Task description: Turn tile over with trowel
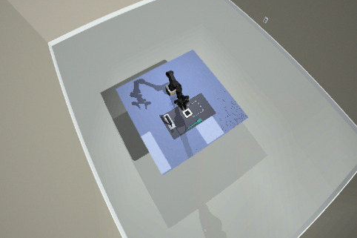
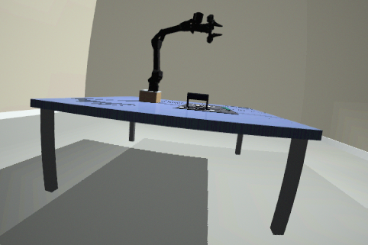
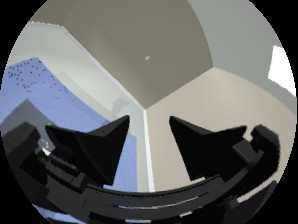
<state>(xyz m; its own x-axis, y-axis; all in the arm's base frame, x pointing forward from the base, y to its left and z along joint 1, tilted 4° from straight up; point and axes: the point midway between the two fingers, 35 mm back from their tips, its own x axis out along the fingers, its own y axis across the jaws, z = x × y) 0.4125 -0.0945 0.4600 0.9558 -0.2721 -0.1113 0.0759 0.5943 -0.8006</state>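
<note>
Now: the small trowel 10 cm behind my gripper tip, 13 cm to the right of it and 48 cm below it. The rest, counted from my gripper tip: dark mat 6 cm behind, 13 cm to the left, 54 cm below; teal trowel 8 cm ahead, 15 cm to the left, 51 cm below; white tile 9 cm behind, 13 cm to the left, 51 cm below.
</note>
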